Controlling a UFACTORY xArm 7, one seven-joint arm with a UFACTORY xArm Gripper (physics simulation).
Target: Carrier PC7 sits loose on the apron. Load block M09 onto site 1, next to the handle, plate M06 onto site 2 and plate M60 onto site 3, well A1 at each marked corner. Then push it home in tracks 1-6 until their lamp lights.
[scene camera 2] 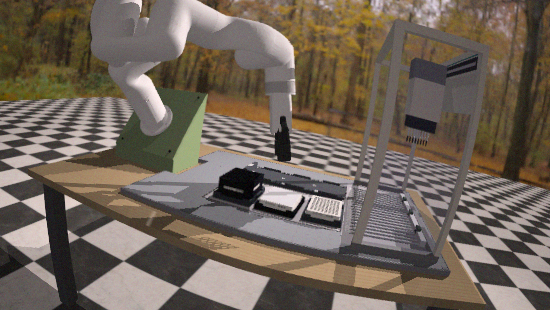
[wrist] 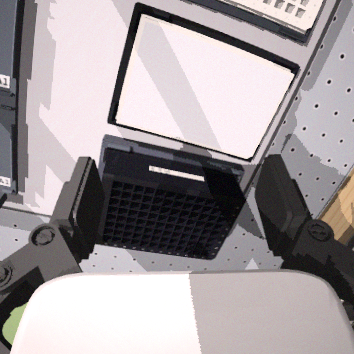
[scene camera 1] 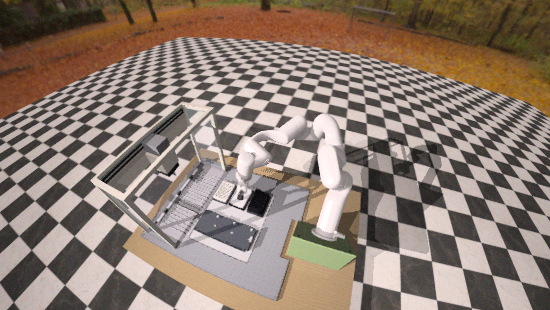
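Seen in the pictures: gripper, fingertip midpoint: (scene camera 2: 282, 158) (wrist: 179, 174) (scene camera 1: 241, 191); arm's base, link origin: (scene camera 2: 156, 120) (scene camera 1: 324, 235).
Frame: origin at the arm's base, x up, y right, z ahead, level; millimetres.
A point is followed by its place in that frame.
The gripper (scene camera 1: 241, 194) @(x -10, y 32, z 478 mm) (scene camera 2: 283, 150) @(x -10, y 32, z 478 mm) (wrist: 182, 200) @(x -10, y 32, z 478 mm) is open and empty, pointing down high above the row of labware. A black gridded block (scene camera 1: 259, 202) @(x -76, y 55, z 380 mm) (scene camera 2: 241, 182) @(x -72, y 122, z 418 mm) (wrist: 165, 215) @(x -79, y 64, z 394 mm) shows between its fingers in the wrist view, well below them. Its white label is unreadable. A plain white plate (scene camera 2: 280, 199) @(x -100, y 80, z 508 mm) (wrist: 205, 85) @(x -100, y 47, z 510 mm) sits in a black holder beside it, and a white well plate (scene camera 1: 223, 191) @(x -106, y 28, z 616 mm) (scene camera 2: 325, 207) @(x -101, y 46, z 616 mm) (wrist: 294, 11) @(x -101, y 81, z 588 mm) stands beyond that. The dark carrier (scene camera 1: 225, 230) @(x -116, y -165, z 463 mm) (scene camera 2: 300, 181) @(x -116, y -176, z 480 mm) (wrist: 7, 132) @(x -116, y -94, z 401 mm) lies flat; two A1 marks show on it in the wrist view.
The ribbed track area (scene camera 1: 187, 200) @(x -127, y -130, z 783 mm) (scene camera 2: 382, 215) lies under a framed enclosure (scene camera 1: 127, 205) @(x 319, y -390, z 636 mm) (scene camera 2: 382, 120) @(x 143, y 191, z 715 mm), where a pipetting head (scene camera 1: 156, 144) @(x 333, y -133, z 779 mm) (scene camera 2: 426, 95) hangs. The green arm base (scene camera 1: 320, 250) @(x 64, y -100, z -3 mm) (scene camera 2: 187, 140) @(x -42, y -19, z 137 mm) stands at the opposite end of the wooden table (scene camera 1: 320, 285) @(x -140, y -185, z -85 mm) (scene camera 2: 280, 272) @(x -143, y 335, z 616 mm).
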